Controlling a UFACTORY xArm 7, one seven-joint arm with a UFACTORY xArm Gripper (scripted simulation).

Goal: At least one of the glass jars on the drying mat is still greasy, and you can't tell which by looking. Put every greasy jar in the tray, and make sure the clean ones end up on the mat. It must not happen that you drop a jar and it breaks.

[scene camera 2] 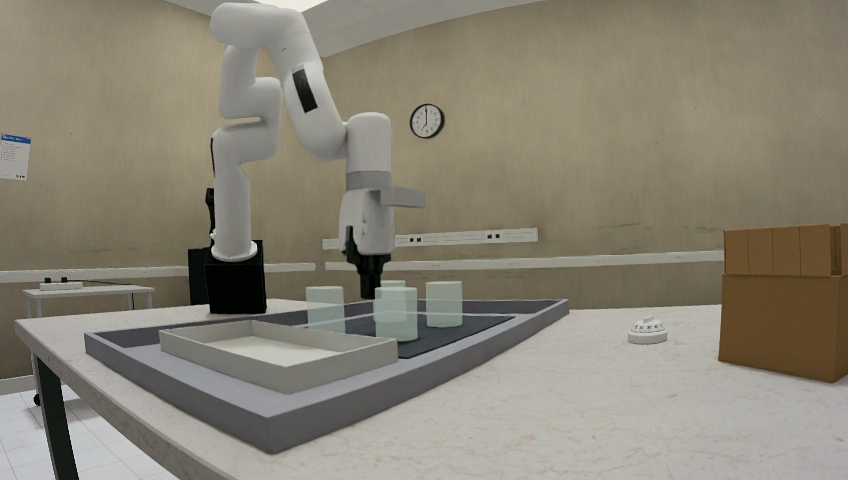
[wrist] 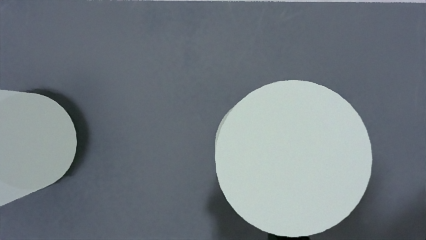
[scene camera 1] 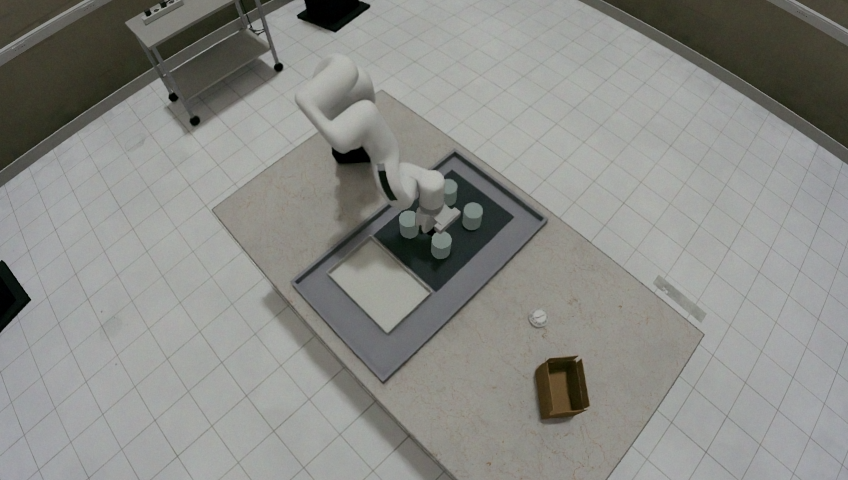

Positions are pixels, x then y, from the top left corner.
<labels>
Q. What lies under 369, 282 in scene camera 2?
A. The gripper.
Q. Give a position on a cardboard box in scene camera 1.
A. At 566, 377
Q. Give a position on a dark drying mat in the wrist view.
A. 146, 93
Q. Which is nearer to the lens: the jar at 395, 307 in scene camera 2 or the cardboard box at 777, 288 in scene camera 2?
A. The cardboard box.
</labels>
